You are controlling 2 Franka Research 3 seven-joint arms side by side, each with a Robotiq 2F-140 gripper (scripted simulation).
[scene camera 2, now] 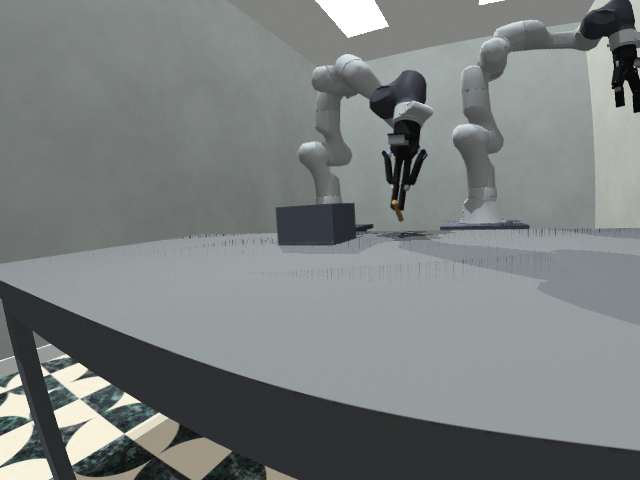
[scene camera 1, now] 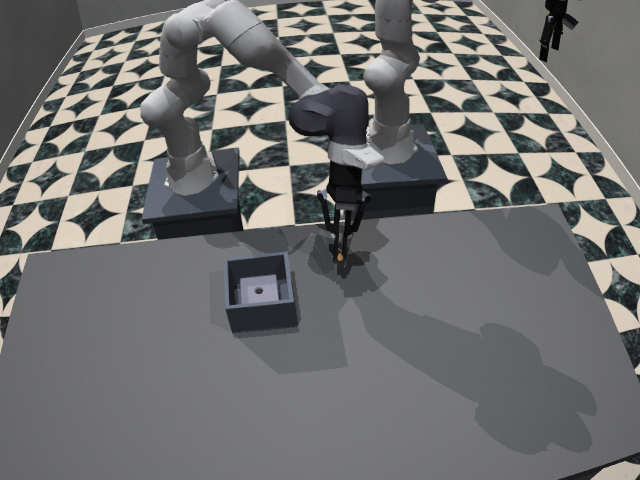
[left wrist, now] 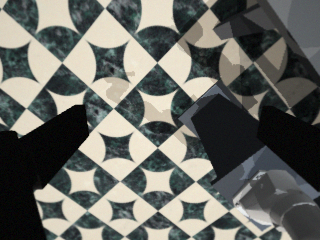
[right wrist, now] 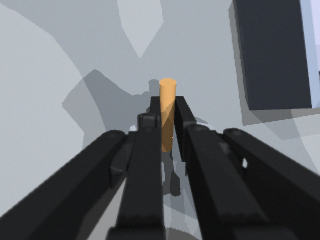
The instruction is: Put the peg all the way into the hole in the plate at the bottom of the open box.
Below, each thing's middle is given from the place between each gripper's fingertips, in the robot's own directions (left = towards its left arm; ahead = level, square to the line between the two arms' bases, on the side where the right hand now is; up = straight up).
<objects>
Right now the orange peg [right wrist: 167,87] is 40 mm below my right hand [scene camera 2: 396,209]. Round my right hand: dark blue-grey box [scene camera 1: 279,314]: 60 mm ahead, 210 mm to the right, 80 mm below; then pale plate [scene camera 1: 262,288]: 60 mm ahead, 210 mm to the right, 60 mm below.
The orange peg is 83 cm to the right of my left hand, 43 cm ahead of it and 34 cm below it. The rest, counted from my left hand: dark blue-grey box (104 cm to the right, 49 cm ahead, 39 cm below); then pale plate (104 cm to the right, 49 cm ahead, 37 cm below).
</objects>
